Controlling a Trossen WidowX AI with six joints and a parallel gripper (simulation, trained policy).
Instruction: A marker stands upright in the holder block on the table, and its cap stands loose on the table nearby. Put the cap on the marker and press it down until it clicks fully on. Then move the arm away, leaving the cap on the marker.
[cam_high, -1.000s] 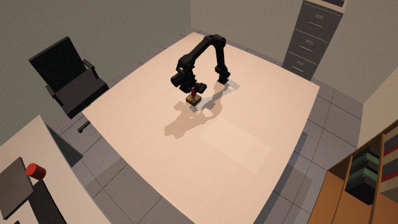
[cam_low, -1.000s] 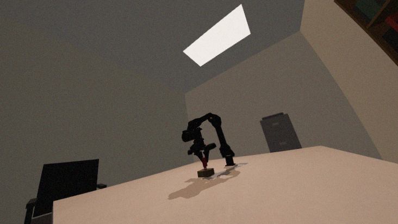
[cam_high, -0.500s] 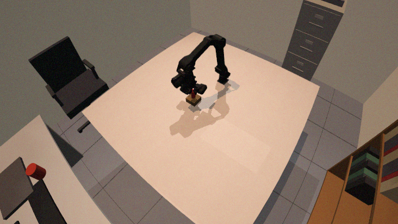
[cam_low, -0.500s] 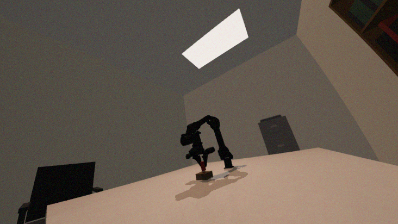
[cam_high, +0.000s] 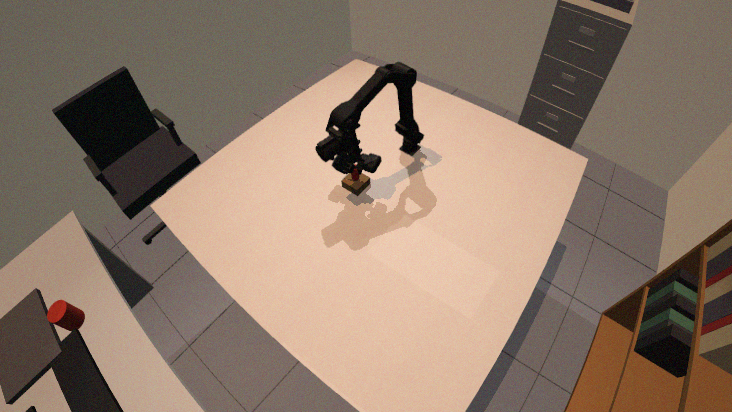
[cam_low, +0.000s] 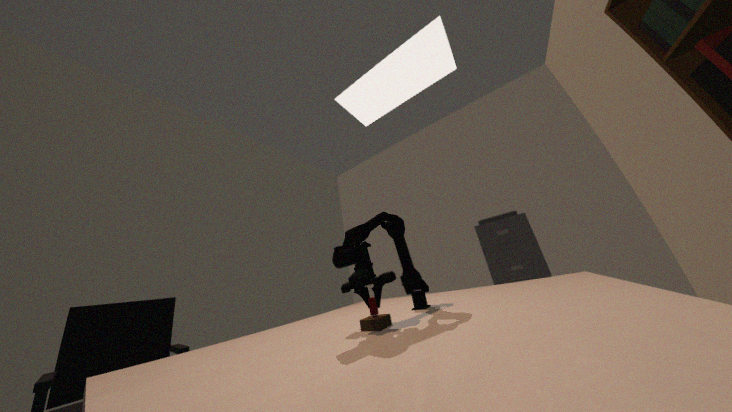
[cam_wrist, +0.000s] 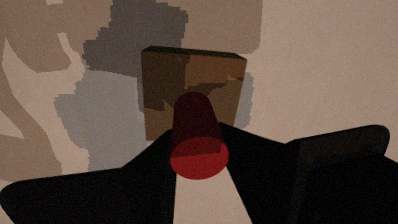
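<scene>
The marker is 10 mm ahead of my gripper tip and 10 mm above it. From my gripper tip the other things lie so: red cap (10 mm ahead, 10 mm above); then tan holder block (10 mm ahead, 40 mm below).
</scene>
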